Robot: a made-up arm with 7 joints. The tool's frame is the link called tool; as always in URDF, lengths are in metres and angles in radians. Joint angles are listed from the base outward.
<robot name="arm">
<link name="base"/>
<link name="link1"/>
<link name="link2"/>
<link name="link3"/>
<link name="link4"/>
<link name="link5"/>
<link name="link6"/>
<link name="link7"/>
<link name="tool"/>
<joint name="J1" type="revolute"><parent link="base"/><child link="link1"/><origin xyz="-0.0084 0.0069 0.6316"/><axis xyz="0 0 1"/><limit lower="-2.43" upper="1.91"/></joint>
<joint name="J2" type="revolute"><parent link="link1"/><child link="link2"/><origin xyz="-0.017 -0.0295 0.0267"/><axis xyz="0 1 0"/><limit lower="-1.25" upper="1.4"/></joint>
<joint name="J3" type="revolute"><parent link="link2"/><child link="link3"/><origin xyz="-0.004 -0.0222 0.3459"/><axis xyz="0 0 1"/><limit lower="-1.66" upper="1.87"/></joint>
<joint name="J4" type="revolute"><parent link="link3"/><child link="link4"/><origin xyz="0.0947 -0.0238 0.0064"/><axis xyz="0 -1 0"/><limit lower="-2.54" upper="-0.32"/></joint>
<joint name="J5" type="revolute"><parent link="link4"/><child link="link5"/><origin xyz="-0.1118 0.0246 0.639"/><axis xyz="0 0 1"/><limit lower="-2.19" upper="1.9"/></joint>
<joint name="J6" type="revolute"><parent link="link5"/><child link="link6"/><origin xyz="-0.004 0.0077 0.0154"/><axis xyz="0 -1 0"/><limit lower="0.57" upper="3.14"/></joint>
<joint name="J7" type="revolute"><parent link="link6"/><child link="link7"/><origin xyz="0.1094 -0.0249 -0.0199"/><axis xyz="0 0 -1"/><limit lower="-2.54" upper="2.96"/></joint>
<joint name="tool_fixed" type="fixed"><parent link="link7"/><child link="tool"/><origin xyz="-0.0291 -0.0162 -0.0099" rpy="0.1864 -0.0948 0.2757"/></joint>
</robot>
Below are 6 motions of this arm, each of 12 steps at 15 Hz.
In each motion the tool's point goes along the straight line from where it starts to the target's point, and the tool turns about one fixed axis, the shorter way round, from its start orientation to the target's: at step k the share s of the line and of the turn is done. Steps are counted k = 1, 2, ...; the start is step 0. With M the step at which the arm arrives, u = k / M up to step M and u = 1 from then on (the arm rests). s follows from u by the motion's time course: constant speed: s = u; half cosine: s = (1 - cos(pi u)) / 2; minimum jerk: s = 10 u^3 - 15 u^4 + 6 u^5.
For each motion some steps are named. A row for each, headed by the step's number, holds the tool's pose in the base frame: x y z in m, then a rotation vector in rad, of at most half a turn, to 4 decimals.
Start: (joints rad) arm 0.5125 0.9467 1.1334 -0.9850 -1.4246 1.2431 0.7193
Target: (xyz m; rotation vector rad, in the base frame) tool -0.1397 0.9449 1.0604 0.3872 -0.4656 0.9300
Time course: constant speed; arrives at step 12
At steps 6, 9, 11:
6: 0.1734 0.9005 0.9816 -0.0048 -0.3901 0.8953
9: 0.0169 0.9227 1.0210 0.1907 -0.4290 0.9155
11: -0.0875 0.9375 1.0473 0.3216 -0.4537 0.9258

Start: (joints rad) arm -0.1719 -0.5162 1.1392 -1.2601 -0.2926 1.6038 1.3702
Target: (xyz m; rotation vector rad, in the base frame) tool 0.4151 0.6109 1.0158 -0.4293 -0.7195 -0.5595
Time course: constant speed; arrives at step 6
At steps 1, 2, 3, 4, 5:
1: 0.1003 0.6536 1.3293 0.1454 -0.9967 -0.1111
2: 0.1632 0.6451 1.2666 0.0293 -0.9481 -0.2034
3: 0.2262 0.6365 1.2039 -0.0862 -0.8960 -0.2945
4: 0.2892 0.6280 1.1412 -0.2012 -0.8405 -0.3842
5: 0.3521 0.6194 1.0785 -0.3156 -0.7817 -0.4725

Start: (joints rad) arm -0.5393 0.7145 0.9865 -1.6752 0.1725 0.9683 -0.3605
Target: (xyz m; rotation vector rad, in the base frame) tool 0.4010 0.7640 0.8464 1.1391 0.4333 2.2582
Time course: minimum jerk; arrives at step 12
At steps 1, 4, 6, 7, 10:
1: 0.7619 0.2504 0.5922 1.1169 1.0974 1.0098
4: 0.6876 0.3561 0.6445 1.1478 0.9949 1.2757
6: 0.5824 0.5059 0.7187 1.1697 0.8204 1.6465
7: 0.5267 0.5851 0.7578 1.1700 0.7136 1.8385
10: 0.4139 0.7457 0.8373 1.1444 0.4646 2.2163

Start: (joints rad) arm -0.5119 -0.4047 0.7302 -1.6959 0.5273 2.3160 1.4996
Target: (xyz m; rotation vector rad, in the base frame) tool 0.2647 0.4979 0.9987 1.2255 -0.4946 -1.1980
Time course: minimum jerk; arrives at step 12
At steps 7, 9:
7: 0.3786 0.4118 1.0995 1.1330 -0.5785 -1.1270
9: 0.2987 0.4722 1.0288 1.1980 -0.5201 -1.1770

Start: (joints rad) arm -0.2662 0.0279 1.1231 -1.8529 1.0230 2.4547 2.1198
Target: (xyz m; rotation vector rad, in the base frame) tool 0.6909 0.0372 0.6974 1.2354 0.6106 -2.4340
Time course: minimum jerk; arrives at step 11
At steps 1, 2, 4, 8, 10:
1: 0.5670 0.5718 0.9451 0.8440 0.6114 -1.5864
2: 0.5718 0.5512 0.9356 0.8593 0.6131 -1.6189
4: 0.5982 0.4372 0.8827 0.9436 0.6201 -1.7985
8: 0.6748 0.1066 0.7295 1.1853 0.6166 -2.3232
10: 0.6901 0.0407 0.6990 1.2329 0.6110 -2.4284

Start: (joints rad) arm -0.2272 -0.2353 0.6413 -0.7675 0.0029 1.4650 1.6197
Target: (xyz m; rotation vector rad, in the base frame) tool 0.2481 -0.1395 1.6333 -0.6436 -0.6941 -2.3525
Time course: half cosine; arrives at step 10
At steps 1, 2, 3, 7, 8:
1: 0.2390 0.2406 1.6742 0.7171 -0.8622 -0.8235
2: 0.2397 0.2129 1.6713 0.6387 -0.8701 -0.9486
3: 0.2407 0.1698 1.6666 0.5102 -0.8766 -1.1402
7: 0.2462 -0.0592 1.6420 -0.3031 -0.7849 -2.0725
8: 0.2472 -0.1023 1.6373 -0.4821 -0.7405 -2.2267

